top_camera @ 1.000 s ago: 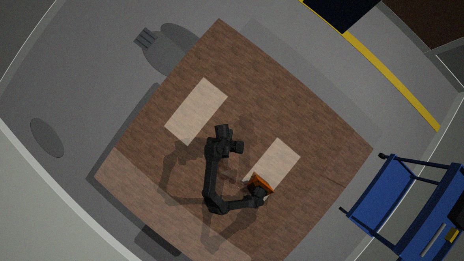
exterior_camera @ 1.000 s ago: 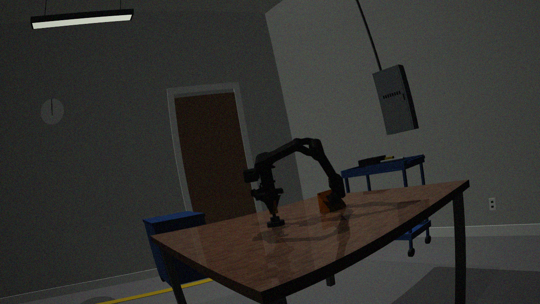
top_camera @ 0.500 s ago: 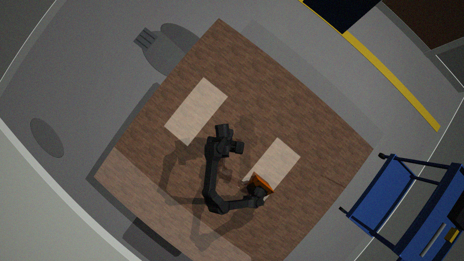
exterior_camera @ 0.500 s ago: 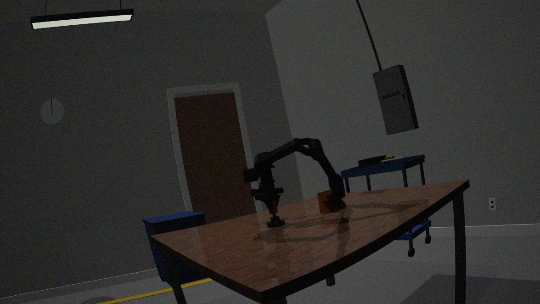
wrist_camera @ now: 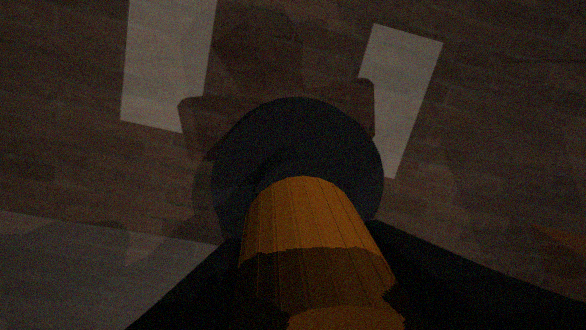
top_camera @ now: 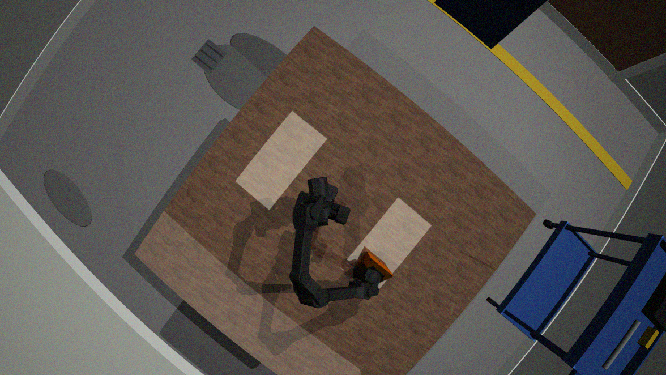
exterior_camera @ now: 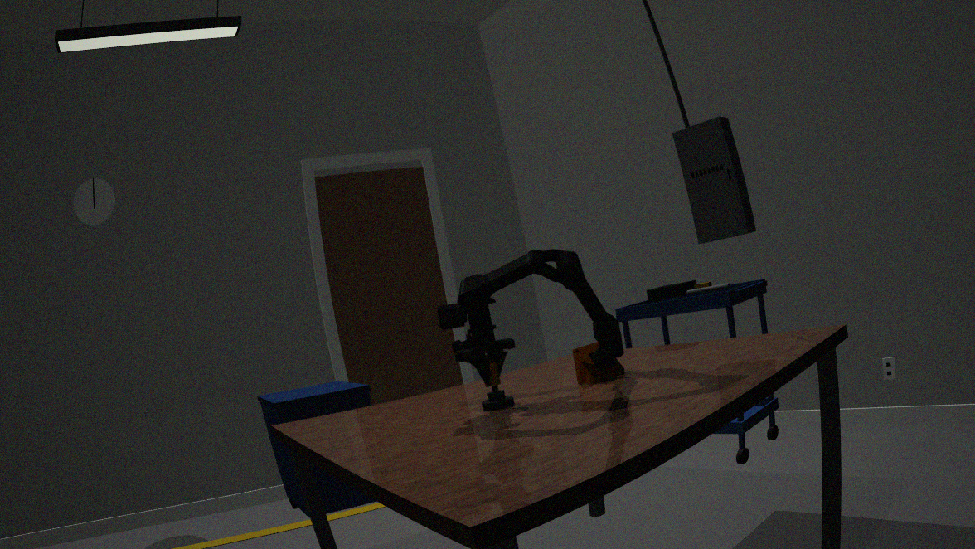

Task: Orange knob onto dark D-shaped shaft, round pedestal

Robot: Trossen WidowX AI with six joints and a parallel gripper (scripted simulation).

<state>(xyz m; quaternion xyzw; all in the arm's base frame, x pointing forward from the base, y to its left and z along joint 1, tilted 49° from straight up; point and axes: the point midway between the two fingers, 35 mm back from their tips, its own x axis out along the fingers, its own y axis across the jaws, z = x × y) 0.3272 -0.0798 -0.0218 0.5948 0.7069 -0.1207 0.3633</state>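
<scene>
Now: gripper tip 2 cm below the orange knob. The rest, counted from my gripper tip: round dark pedestal: 4 cm below.
</scene>
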